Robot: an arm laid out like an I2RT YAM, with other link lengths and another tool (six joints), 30 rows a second.
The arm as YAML. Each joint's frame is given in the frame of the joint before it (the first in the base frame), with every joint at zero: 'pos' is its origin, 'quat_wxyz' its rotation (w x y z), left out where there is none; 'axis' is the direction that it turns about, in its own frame. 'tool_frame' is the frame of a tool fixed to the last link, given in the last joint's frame.
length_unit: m
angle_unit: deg
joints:
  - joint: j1
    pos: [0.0, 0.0, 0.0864]
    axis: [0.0, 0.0, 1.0]
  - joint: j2
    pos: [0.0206, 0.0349, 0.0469]
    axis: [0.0, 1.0, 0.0]
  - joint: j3
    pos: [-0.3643, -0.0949, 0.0]
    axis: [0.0, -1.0, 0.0]
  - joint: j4
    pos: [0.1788, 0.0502, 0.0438]
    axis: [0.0, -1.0, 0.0]
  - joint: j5
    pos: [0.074, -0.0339, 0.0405]
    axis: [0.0, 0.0, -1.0]
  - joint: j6
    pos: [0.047, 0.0, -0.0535]
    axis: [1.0, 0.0, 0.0]
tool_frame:
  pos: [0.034, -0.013, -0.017]
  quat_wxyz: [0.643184, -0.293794, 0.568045, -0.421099]
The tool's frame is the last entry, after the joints.
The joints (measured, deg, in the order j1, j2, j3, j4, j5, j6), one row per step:
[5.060, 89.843, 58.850, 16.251, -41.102, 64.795]
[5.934, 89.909, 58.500, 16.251, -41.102, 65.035]
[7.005, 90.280, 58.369, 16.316, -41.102, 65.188]
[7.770, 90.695, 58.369, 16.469, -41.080, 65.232]
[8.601, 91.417, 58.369, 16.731, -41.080, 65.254]
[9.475, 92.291, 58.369, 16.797, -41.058, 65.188]
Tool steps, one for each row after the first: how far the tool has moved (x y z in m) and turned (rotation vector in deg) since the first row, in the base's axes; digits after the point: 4 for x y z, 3 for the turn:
[-0.0012, 0.0047, -0.0021, 0.119, 0.588, 0.827]
[-0.0008, 0.0107, -0.0044, 0.167, 1.135, 1.867]
[0.0003, 0.0150, -0.0063, 0.153, 1.428, 2.602]
[0.0027, 0.0200, -0.0095, 0.102, 1.903, 3.427]
[0.0053, 0.0253, -0.0139, -0.064, 2.655, 4.291]

